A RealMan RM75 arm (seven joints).
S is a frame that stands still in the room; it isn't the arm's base.
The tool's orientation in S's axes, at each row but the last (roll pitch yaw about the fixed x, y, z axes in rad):
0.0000, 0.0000, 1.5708
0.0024, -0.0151, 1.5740
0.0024, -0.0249, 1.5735
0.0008, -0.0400, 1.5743
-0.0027, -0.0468, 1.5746
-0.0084, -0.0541, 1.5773
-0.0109, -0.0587, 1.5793
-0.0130, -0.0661, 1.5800
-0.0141, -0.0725, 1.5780
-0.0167, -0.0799, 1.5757
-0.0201, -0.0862, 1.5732
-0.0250, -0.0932, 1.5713
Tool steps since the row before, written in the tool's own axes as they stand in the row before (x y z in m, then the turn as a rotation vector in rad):
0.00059, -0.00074, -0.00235, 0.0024, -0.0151, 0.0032
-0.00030, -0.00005, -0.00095, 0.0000, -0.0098, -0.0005
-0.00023, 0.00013, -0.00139, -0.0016, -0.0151, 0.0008
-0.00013, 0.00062, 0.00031, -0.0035, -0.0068, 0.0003
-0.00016, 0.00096, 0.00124, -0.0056, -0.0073, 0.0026
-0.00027, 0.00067, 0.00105, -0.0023, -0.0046, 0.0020
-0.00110, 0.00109, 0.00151, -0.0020, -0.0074, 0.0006
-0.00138, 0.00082, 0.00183, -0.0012, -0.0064, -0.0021
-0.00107, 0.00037, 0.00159, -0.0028, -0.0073, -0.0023
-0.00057, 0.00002, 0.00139, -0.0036, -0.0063, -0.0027
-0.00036, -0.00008, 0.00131, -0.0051, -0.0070, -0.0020
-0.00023, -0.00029, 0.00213, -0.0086, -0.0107, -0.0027
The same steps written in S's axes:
0.00074, 0.00059, -0.00235, 0.0151, 0.0024, 0.0032
0.00005, -0.00029, -0.00095, 0.0098, 0.0000, -0.0005
-0.00013, -0.00020, -0.00139, 0.0151, -0.0016, 0.0007
-0.00062, -0.00014, 0.00031, 0.0068, -0.0035, 0.0002
-0.00096, -0.00022, 0.00123, 0.0073, -0.0057, 0.0024
-0.00068, -0.00033, 0.00103, 0.0046, -0.0024, 0.0019
-0.00110, -0.00120, 0.00143, 0.0074, -0.0020, 0.0006
-0.00083, -0.00150, 0.00172, 0.0064, -0.0010, -0.0021
-0.00038, -0.00118, 0.00150, 0.0074, -0.0026, -0.0024
-0.00004, -0.00068, 0.00134, 0.0064, -0.0034, -0.0029
0.00005, -0.00047, 0.00128, 0.0071, -0.0049, -0.0023
0.00024, -0.00043, 0.00211, 0.0108, -0.0083, -0.0032

